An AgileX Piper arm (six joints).
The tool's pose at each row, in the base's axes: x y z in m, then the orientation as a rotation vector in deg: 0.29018, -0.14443, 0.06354, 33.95, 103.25, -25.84; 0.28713, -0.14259, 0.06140, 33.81, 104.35, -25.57; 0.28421, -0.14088, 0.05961, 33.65, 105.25, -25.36; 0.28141, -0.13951, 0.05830, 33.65, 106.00, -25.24; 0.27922, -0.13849, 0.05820, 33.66, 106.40, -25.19; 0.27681, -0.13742, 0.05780, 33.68, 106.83, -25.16
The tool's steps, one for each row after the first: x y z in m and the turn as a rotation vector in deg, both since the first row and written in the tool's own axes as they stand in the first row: 0.00310, -0.00033, -0.00275, -0.27, 1.00, -0.31; 0.00581, -0.00070, -0.00543, -0.51, 1.81, -0.59; 0.00798, -0.00127, -0.00796, -0.60, 2.51, -0.78; 0.00878, -0.00176, -0.01019, -0.63, 2.89, -0.87; 0.00993, -0.00235, -0.01252, -0.65, 3.30, -0.99
